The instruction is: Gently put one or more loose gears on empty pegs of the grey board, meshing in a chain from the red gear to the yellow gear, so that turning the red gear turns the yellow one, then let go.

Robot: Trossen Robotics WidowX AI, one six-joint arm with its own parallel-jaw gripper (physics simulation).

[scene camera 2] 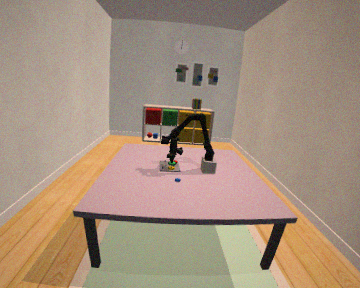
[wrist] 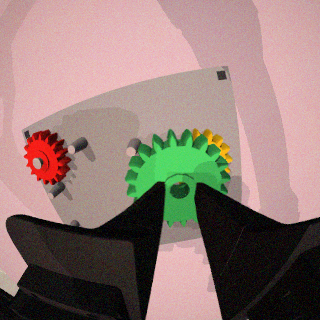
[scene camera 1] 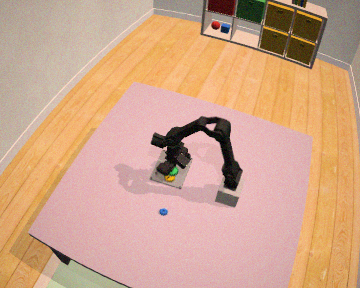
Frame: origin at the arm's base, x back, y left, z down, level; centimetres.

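Where they show: gripper, between the fingertips: [scene camera 2: 172,162] [wrist: 179,188] [scene camera 1: 171,169]; arm's base, origin of its link: [scene camera 2: 208,159] [scene camera 1: 231,184].
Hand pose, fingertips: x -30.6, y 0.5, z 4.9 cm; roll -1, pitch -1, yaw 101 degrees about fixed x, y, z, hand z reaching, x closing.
Each offset is from my fingertips to the top centre of the thing. "spot": to the spot under its first point. Level surfaces: height alone.
My gripper [wrist: 179,188] is shut on the hub of the green gear @[dx +0.0, dy +0.0, dz -0.2 cm] [wrist: 175,160] [scene camera 1: 174,171] [scene camera 2: 172,163]. In the wrist view the gear appears above the grey board @[dx -1.9, dy -4.3, dz +2.6 cm] [wrist: 175,95] [scene camera 1: 184,175] and covers much of the yellow gear @[dx -0.1, dy +2.1, dz +3.1 cm] [wrist: 213,138] [scene camera 1: 170,178] [scene camera 2: 171,168]. The gap between gear and board is hard to judge. The red gear @[spot: dx +2.4, dy -11.1, dz +3.3 cm] [wrist: 47,157] sits on a peg at the board's left in the wrist view. Bare pegs include one beside red @[dx +2.8, dy -7.9, dz +2.8 cm] [wrist: 77,145], one below it @[dx -1.2, dy -12.1, dz +2.8 cm] [wrist: 56,190] and one at green's upper left [wrist: 133,147]. Whatever lies under the green gear is hidden.
A blue gear @[dx +5.3, dy +21.7, dz +4.0 cm] [scene camera 1: 163,212] [scene camera 2: 177,180] lies on the pink table @[dz +5.6 cm] [scene camera 1: 240,240] [scene camera 2: 225,200], apart from the board. The arm's grey base block [scene camera 1: 227,196] [scene camera 2: 208,165] stands to the right of the board in both scene views. A shelf unit stands against the far wall.
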